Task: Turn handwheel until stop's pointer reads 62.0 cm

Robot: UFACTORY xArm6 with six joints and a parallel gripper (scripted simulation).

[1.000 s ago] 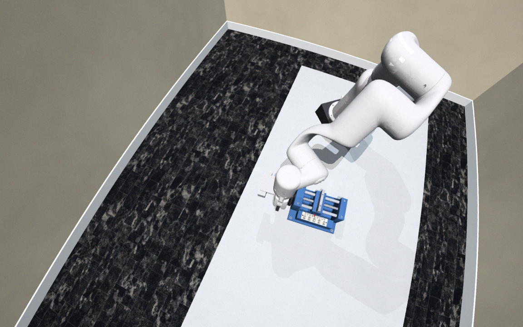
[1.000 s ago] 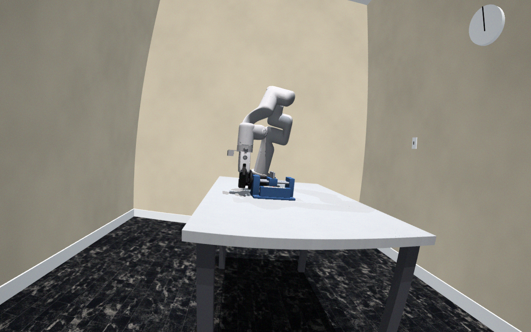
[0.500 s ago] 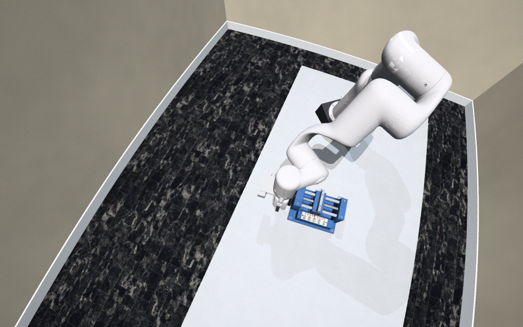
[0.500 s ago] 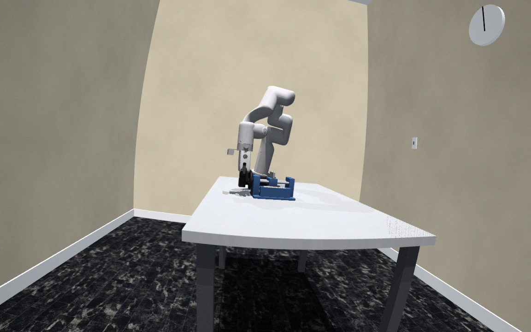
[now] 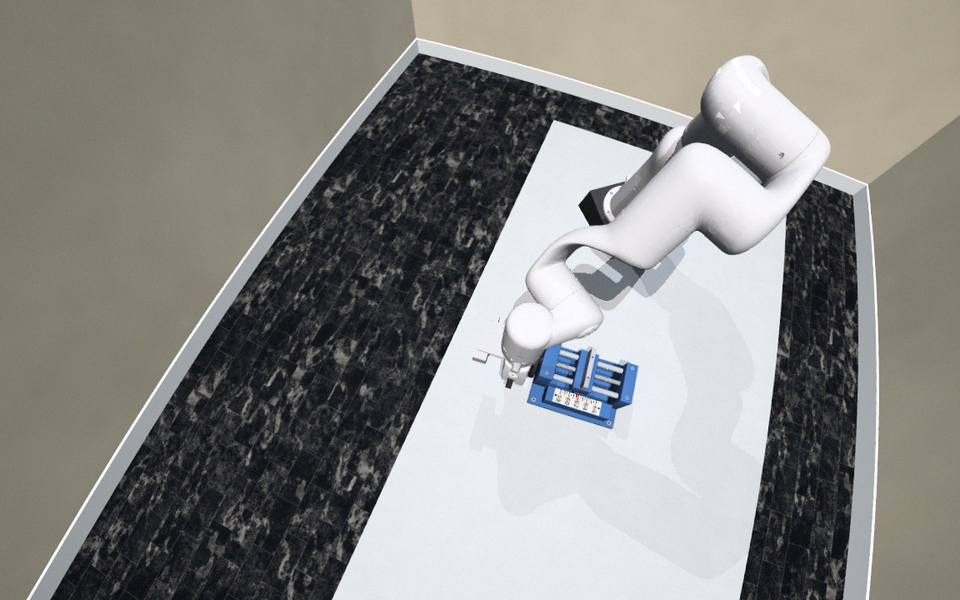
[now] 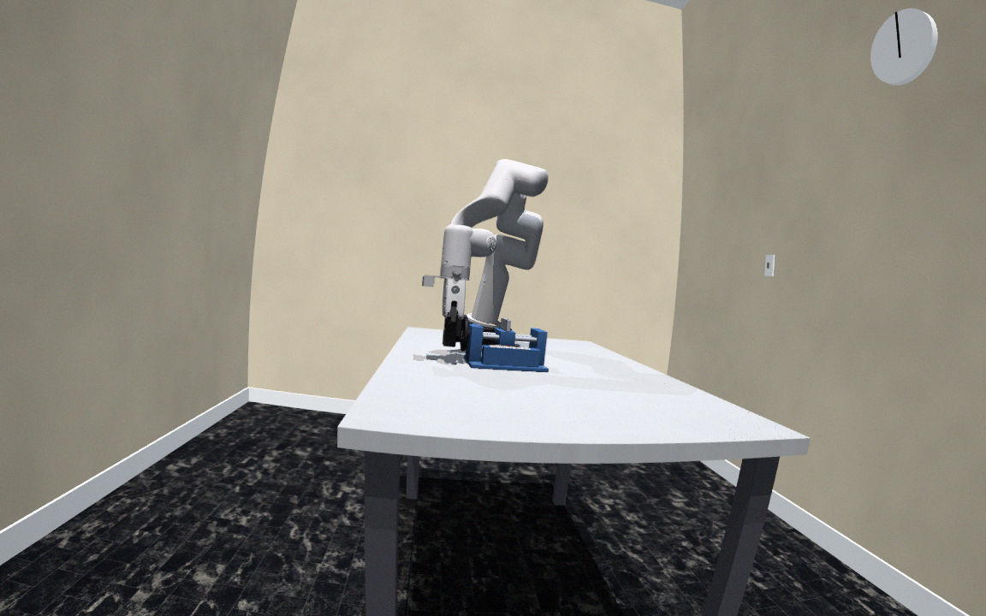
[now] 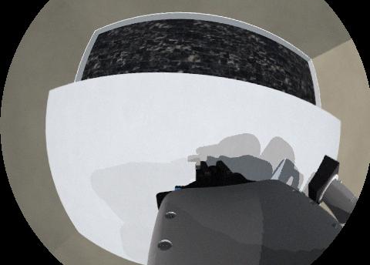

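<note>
The handwheel lies 1 cm behind my hand and 2 cm to the left of it. Also, from my hand: stop 1 cm behind, 15 cm to the left, 3 cm above.
</note>
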